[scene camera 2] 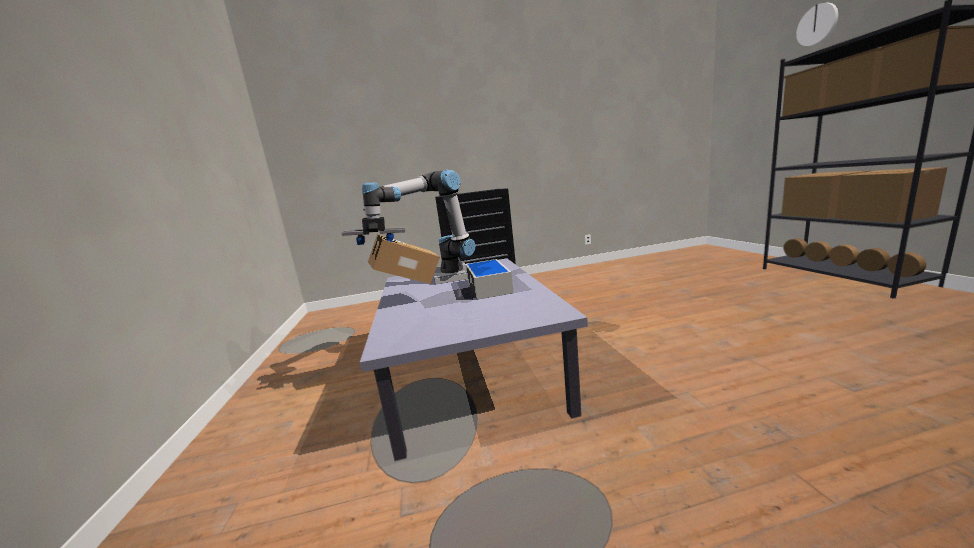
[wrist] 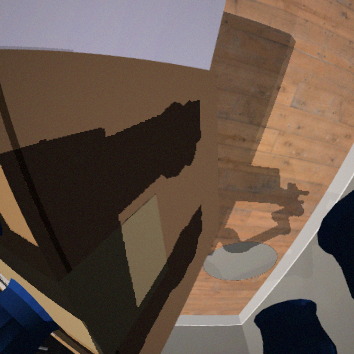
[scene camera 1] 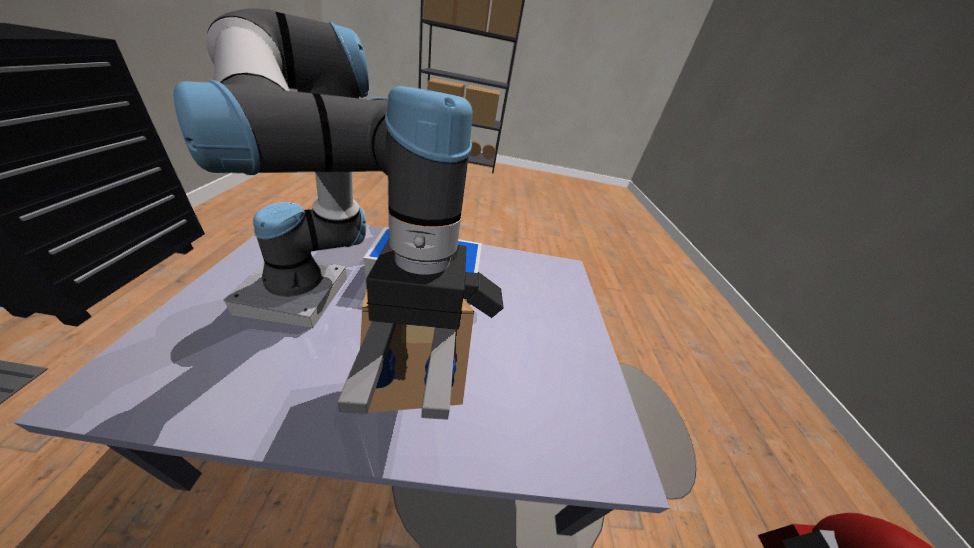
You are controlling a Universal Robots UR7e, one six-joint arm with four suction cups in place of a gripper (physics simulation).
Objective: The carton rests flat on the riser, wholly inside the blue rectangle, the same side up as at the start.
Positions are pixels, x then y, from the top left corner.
brown carton: scene camera 2 397, 258; wrist; scene camera 1
riser with blue rectangle: scene camera 2 490, 278; scene camera 1 373, 253; not seen in the wrist view (out of frame)
same spot on brown carton: [scene camera 1: 411, 345] = [wrist: 167, 245]
